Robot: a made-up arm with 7 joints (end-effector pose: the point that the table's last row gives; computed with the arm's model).
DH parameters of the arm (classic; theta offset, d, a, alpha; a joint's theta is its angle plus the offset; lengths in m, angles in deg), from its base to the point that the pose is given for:
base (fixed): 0 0.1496 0.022 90
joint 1: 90 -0.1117 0.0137 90
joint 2: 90 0.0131 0.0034 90
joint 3: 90 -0.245 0.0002 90
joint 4: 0 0.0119 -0.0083 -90
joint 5: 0 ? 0.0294 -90
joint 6: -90 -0.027 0.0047 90
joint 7: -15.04 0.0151 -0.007 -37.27
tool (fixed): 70.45 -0.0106 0 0
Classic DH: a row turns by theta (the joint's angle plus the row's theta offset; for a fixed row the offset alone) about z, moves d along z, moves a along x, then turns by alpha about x.
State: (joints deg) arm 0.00 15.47 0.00 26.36 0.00 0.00 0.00
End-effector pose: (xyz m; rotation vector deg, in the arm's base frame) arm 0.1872 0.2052 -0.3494 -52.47 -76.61 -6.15
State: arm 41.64 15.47 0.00 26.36 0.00 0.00 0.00
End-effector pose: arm 0.4770 0.2052 -0.1136 -52.22 -114.76 -27.19
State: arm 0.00 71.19 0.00 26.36 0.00 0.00 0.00
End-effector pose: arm 0.1872 0.5880 -0.0483 -4.95 -62.18 -39.54
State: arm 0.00 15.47 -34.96 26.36 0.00 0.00 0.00
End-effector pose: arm 0.1350 0.1287 -0.3706 -72.66 -50.78 -27.18
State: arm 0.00 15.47 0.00 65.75 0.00 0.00 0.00
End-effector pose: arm 0.3266 0.1628 -0.1965 -60.00 -106.17 -34.00
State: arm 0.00 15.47 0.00 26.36 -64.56 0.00 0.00
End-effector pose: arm 0.1502 0.2075 -0.3678 -58.54 -27.38 -56.37
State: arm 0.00 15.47 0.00 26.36 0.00 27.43 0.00
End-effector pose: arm 0.1848 0.2044 -0.3468 -45.43 -55.04 11.08
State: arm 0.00 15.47 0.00 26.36 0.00 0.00 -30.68
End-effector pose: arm 0.1877 0.2101 -0.3490 -20.36 -79.31 -15.40
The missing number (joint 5, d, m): -0.3093
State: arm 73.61 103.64 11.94 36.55 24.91 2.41 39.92
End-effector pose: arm -0.0412 0.5731 0.3990 14.82 -143.85 -69.58
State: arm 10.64 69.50 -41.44 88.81 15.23 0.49 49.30
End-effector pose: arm 0.2880 0.2423 -0.0941 -108.22 -25.11 -58.21
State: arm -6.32 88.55 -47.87 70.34 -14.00 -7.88 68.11
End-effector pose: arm 0.1614 0.4487 -0.1149 -83.46 35.23 -25.35
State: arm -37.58 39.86 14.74 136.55 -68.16 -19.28 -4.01
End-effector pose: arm 0.2202 0.1438 -0.0097 -23.18 -44.73 -152.22
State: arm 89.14 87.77 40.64 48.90 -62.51 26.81 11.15
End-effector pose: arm -0.0713 0.5838 0.3577 73.18 -111.86 0.43
